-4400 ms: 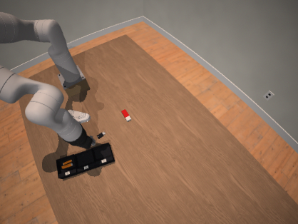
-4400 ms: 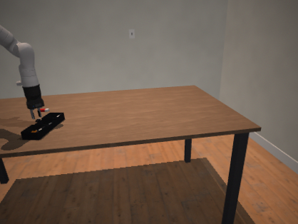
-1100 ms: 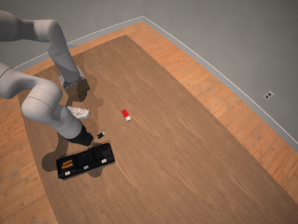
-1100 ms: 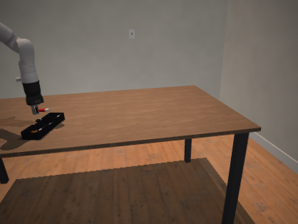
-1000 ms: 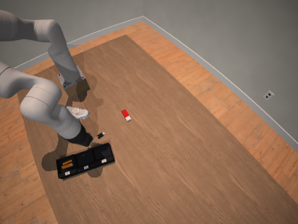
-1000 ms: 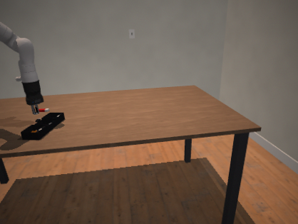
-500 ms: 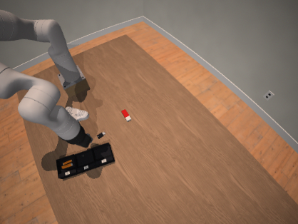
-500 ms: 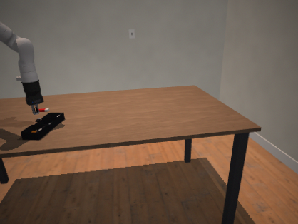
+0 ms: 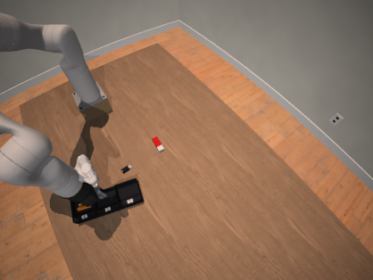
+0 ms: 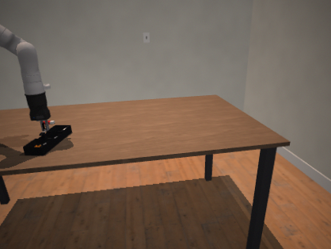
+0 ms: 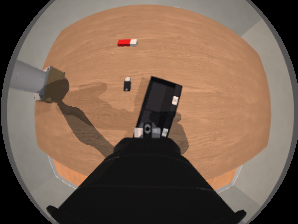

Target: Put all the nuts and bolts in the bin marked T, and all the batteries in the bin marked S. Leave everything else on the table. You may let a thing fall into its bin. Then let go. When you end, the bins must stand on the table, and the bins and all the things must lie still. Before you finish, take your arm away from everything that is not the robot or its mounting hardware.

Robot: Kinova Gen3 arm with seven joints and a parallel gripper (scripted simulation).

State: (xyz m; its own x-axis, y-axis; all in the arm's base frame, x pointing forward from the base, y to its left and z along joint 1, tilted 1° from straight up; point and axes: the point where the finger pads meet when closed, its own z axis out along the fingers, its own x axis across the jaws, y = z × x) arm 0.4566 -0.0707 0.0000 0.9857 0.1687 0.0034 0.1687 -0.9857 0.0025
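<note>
My gripper is now 1 cm short of the black bin row, 1 cm to the left of it and 6 cm above it. From my hand the other things lie so: grey nut: 2 cm below; then red block: 12 cm behind, 26 cm to the left, 7 cm below; then black piece: 8 cm behind, 10 cm to the left, 8 cm below.
</note>
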